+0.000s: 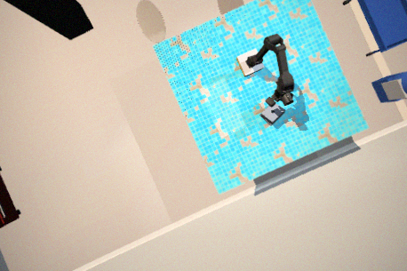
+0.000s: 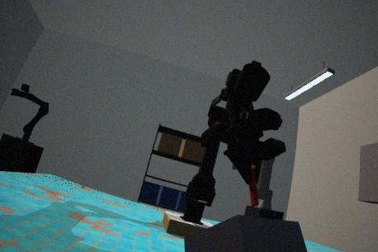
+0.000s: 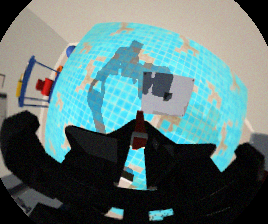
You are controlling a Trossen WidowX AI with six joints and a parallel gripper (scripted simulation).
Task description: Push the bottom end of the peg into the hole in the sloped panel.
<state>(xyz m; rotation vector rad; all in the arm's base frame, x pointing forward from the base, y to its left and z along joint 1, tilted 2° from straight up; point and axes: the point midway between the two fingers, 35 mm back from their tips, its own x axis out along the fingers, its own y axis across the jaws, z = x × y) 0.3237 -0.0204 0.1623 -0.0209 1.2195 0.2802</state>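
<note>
Right now the grey sloped panel is 90 mm ahead of my gripper tip, 40 mm to the right of it and 100 mm below it. Round my gripper tip: red peg (10 mm behind, 20 mm above).
</note>
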